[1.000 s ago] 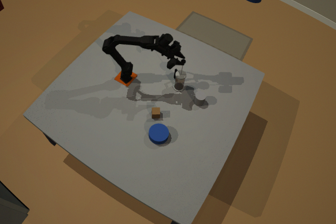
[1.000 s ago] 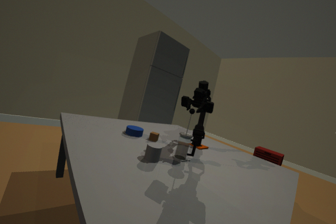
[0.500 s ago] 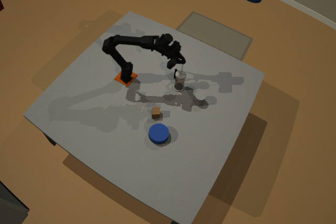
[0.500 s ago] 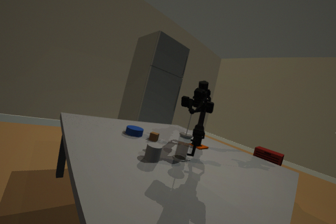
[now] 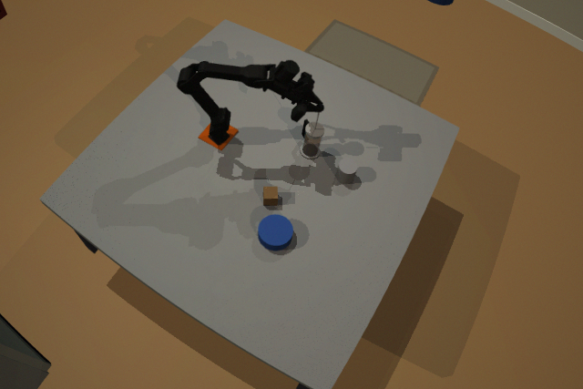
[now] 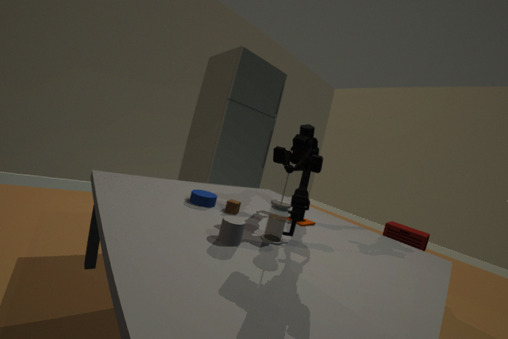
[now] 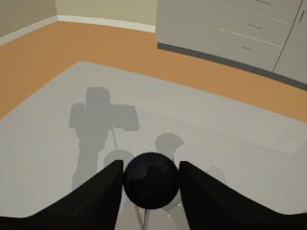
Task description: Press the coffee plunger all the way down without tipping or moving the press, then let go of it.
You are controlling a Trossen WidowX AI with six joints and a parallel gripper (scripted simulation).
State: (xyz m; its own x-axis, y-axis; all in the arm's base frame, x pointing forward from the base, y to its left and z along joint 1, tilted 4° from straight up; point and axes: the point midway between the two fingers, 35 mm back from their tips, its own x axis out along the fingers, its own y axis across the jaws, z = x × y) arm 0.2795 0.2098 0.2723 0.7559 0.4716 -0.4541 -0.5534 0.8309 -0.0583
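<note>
Now: gripper tip 2 cm past the coffee press and 13 cm above it. Round my gripper tip: blue disc 14 cm ahead, 37 cm to the right, 24 cm below.
</note>
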